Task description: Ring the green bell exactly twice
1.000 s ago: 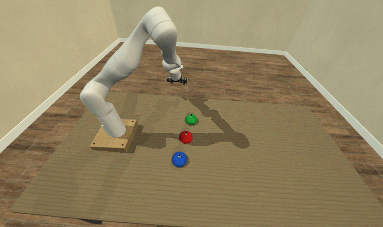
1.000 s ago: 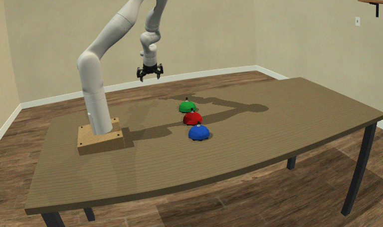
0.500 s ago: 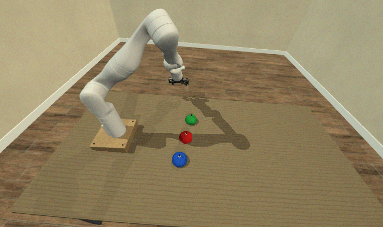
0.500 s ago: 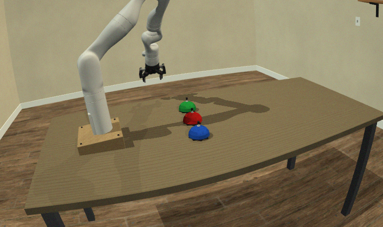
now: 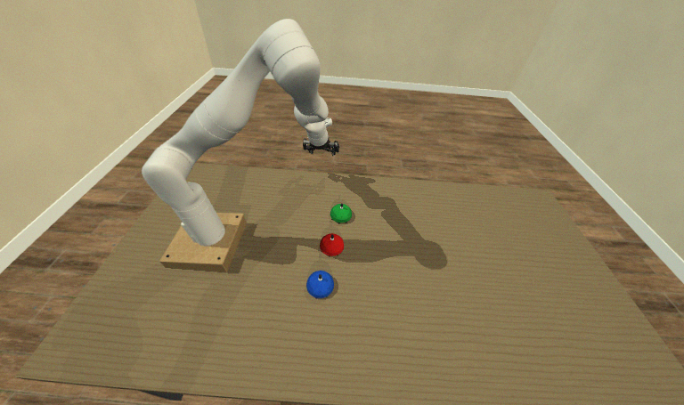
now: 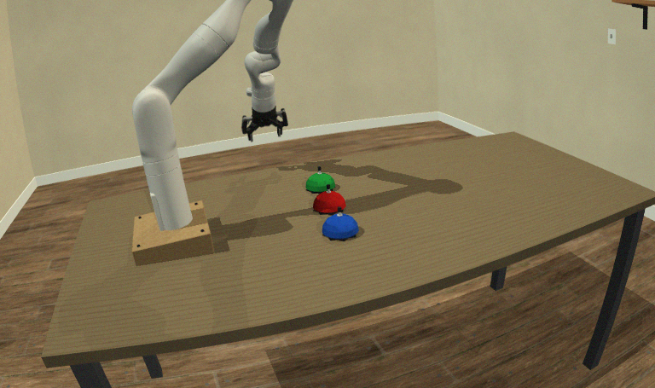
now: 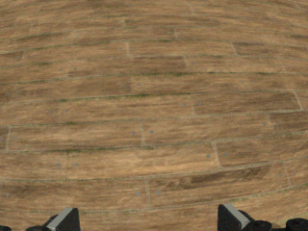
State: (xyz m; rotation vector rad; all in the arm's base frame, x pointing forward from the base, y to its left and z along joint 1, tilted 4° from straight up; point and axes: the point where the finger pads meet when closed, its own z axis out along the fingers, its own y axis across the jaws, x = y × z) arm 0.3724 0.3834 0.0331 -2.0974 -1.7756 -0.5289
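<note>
Right now the green bell is 260 mm to the right of my hand, 70 mm below it and 70 mm ahead of it. Also, from my hand: red bell: 400 mm to the right, 70 mm below, 30 mm ahead; blue bell: 540 mm to the right, 70 mm below.
</note>
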